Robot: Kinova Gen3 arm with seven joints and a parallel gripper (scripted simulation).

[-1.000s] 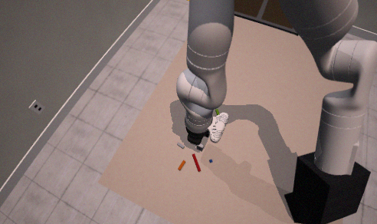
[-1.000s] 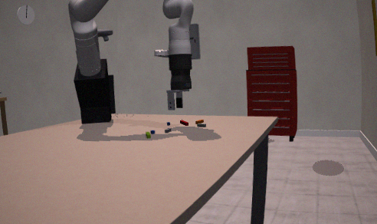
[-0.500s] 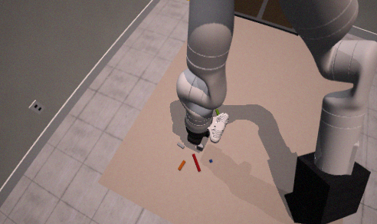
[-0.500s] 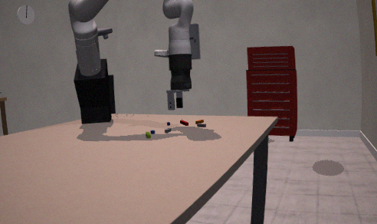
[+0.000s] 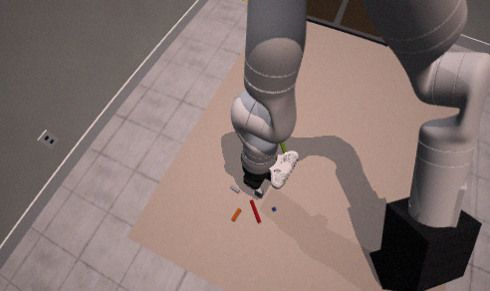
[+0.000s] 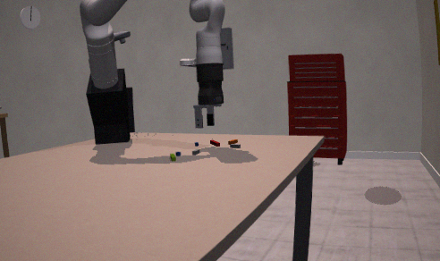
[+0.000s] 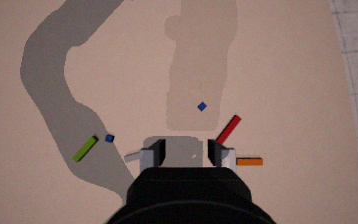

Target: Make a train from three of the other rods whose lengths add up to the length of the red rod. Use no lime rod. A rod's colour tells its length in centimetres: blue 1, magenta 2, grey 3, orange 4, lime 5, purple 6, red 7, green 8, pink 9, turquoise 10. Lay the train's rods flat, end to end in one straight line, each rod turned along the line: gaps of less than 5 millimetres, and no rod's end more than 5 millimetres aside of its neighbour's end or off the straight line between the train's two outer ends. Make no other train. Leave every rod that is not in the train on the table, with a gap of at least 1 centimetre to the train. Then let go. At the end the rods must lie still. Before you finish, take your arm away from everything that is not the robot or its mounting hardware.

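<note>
My gripper is now 8 cm above the red rod and 6 cm to the right of it. The rest, counted from my hand: orange rod 9 cm to the left, 8 cm below, 4 cm ahead; then lime rod 16 cm to the right, 8 cm below, 1 cm behind.
</note>
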